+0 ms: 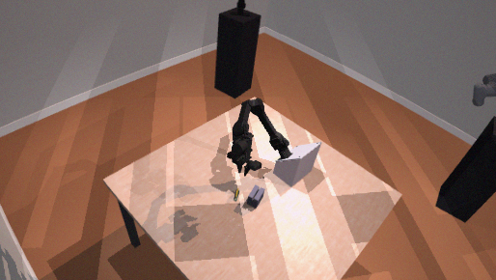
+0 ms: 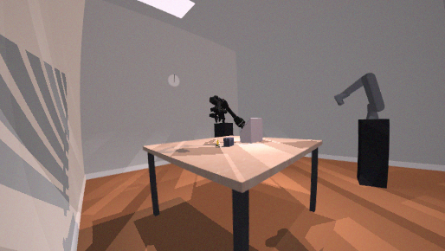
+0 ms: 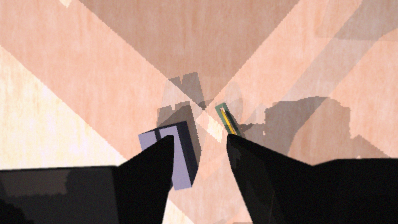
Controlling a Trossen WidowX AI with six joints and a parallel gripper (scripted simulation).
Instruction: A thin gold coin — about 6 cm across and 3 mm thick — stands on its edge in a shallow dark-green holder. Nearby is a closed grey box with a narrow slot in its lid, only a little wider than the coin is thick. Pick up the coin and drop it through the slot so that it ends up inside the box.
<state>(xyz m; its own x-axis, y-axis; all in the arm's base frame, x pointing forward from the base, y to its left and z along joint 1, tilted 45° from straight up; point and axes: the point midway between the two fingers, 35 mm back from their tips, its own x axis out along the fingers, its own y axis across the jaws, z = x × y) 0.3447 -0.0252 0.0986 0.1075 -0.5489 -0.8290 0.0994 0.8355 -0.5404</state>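
Now: gripper tip 19 cm above the gold coin, 2 cm to the left of it and 1 cm past it.
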